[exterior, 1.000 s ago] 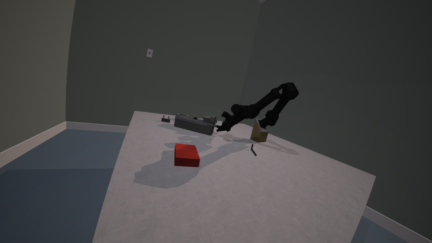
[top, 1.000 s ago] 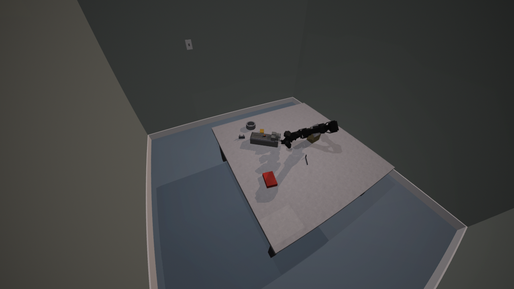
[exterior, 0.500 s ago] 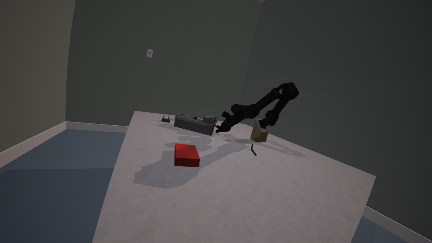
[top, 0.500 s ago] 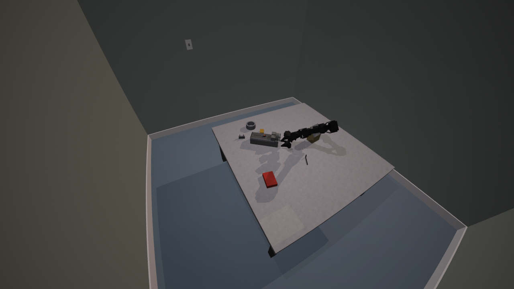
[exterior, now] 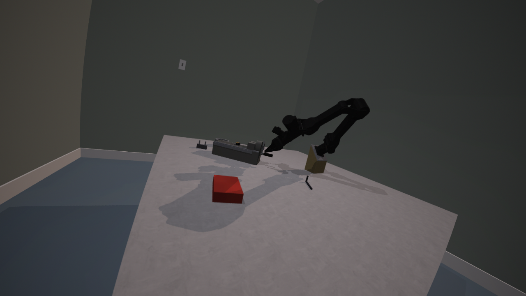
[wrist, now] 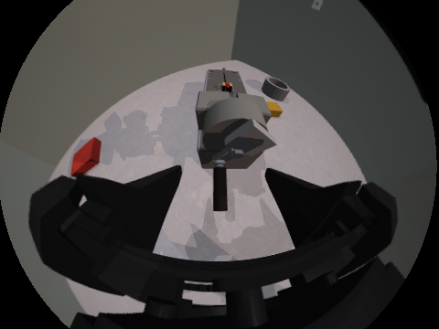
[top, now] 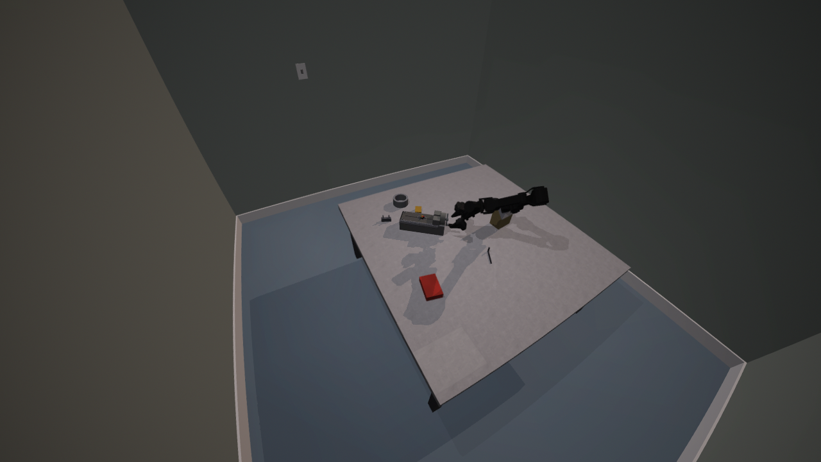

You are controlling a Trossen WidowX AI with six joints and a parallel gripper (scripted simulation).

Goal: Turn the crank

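The black crank handle lies 20 mm below my gripper tip, 10 mm to the left of it and 10 mm behind it. Also, from my gripper tip: yellow block: 250 mm to the right, 70 mm below, 70 mm ahead; then red pointer: 120 mm ahead, 110 mm to the right; then black bent key: 240 mm to the left, 110 mm behind, 70 mm below.
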